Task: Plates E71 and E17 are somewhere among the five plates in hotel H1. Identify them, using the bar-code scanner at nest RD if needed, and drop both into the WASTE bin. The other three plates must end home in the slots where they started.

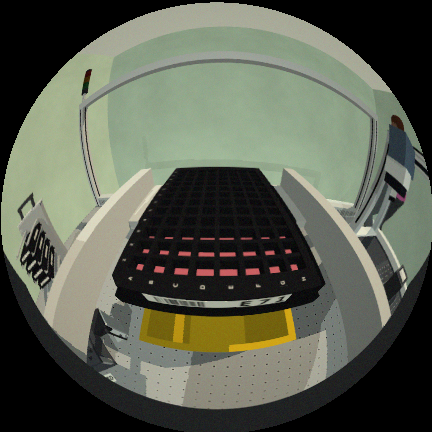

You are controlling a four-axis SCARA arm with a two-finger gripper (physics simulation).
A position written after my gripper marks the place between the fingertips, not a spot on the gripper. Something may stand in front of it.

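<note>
My gripper [216, 176]. Grey rail [206, 56].
</note>
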